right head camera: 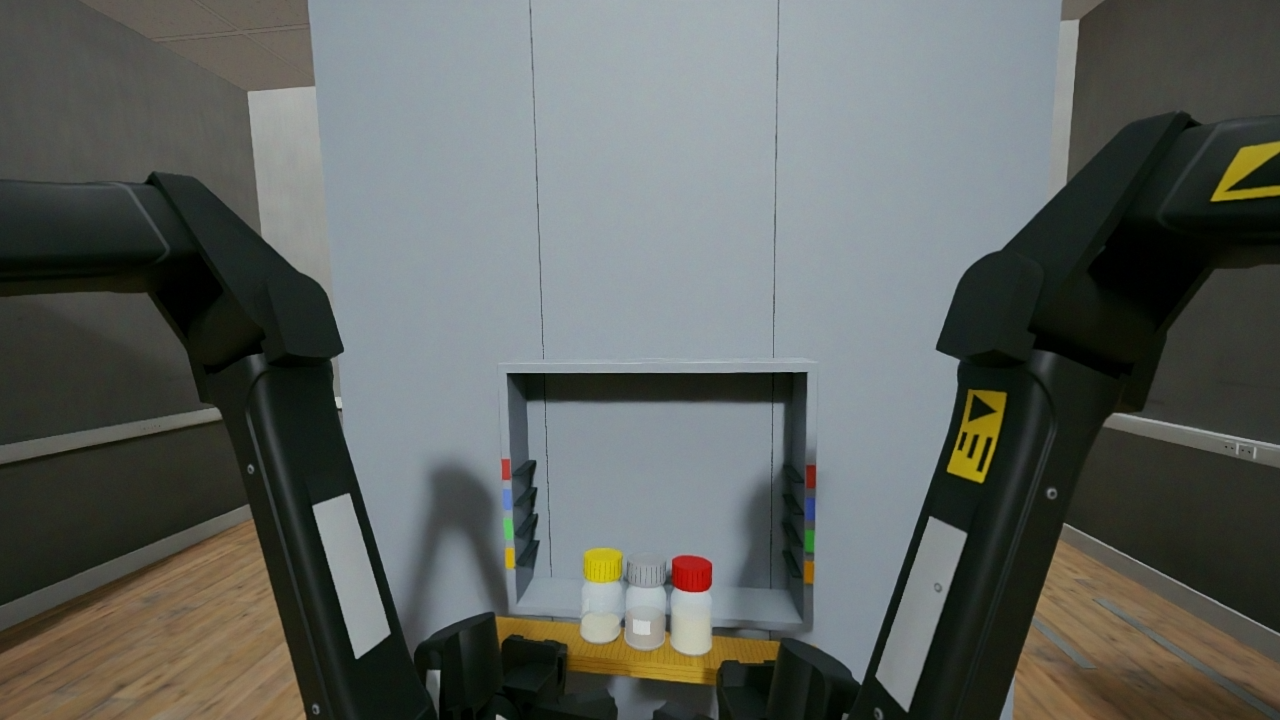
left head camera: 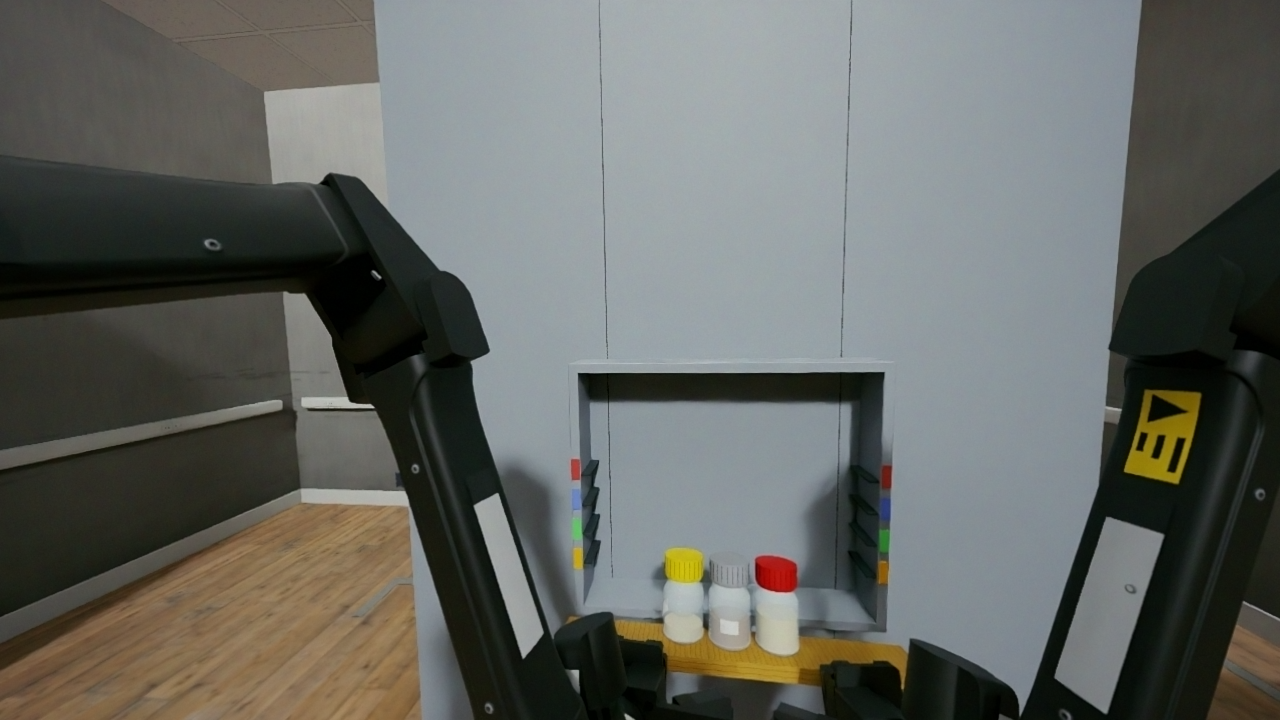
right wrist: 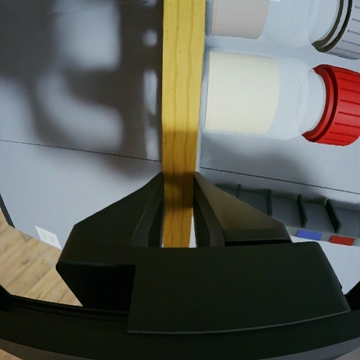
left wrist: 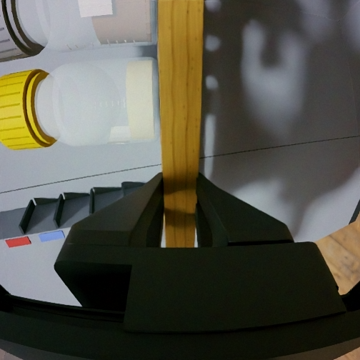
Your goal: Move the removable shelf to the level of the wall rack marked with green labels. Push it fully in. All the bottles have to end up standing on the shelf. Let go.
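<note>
The removable shelf (left head camera: 827,655) (right head camera: 554,640) (left wrist: 181,90) (right wrist: 183,90) is a yellow wooden board, level in front of the wall rack (left head camera: 729,366) (right head camera: 657,366) and low near its bottom edge in the picture. Bottles with a yellow cap (left head camera: 683,595) (right head camera: 601,598) (left wrist: 100,102), a grey cap (left head camera: 729,601) (right head camera: 645,604) (left wrist: 115,25) and a red cap (left head camera: 776,608) (right head camera: 691,608) (right wrist: 245,95) stand upright on it. My left gripper (left wrist: 178,180) and right gripper (right wrist: 179,176) are shut on its left and right ends. Green labels (left head camera: 576,528) (right head camera: 809,540) mark the second level from below.
Red labels (left head camera: 575,469) (right head camera: 810,475), blue labels (left head camera: 576,498) (right head camera: 810,509) and orange labels (left head camera: 578,558) (right head camera: 808,572) mark the other levels. Dark rails (left head camera: 590,526) (right head camera: 527,526) line the rack's inner sides. A grey panel wall (left head camera: 716,179) (right head camera: 653,179) stands around and behind the rack.
</note>
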